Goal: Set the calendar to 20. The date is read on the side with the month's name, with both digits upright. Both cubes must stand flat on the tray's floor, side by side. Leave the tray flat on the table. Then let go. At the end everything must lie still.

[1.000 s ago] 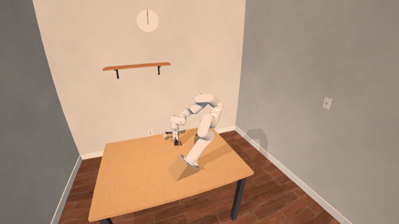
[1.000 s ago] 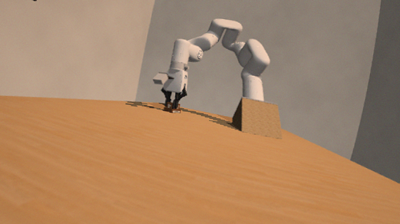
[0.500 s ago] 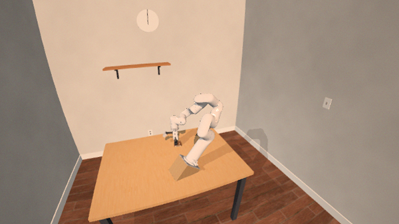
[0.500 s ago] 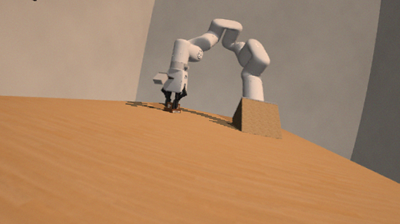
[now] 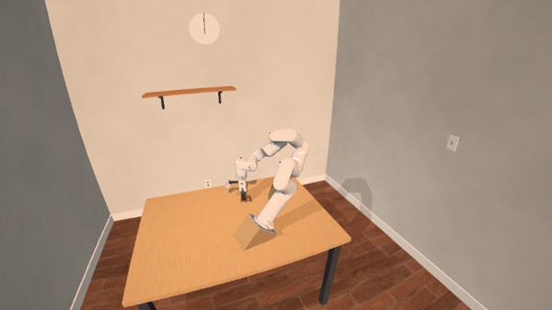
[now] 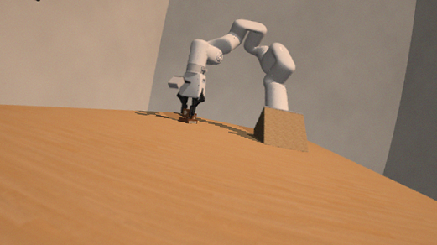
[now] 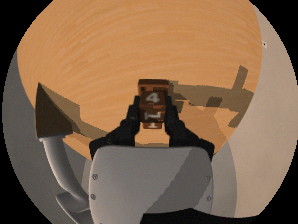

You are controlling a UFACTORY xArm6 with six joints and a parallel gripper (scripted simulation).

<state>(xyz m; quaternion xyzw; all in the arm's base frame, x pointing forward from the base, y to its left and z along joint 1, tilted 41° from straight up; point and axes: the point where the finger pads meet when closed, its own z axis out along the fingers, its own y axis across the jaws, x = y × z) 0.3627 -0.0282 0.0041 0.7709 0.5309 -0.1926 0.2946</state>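
Now: the brown tray 10 mm behind my hand, 20 mm to the right of it and 40 mm below it.
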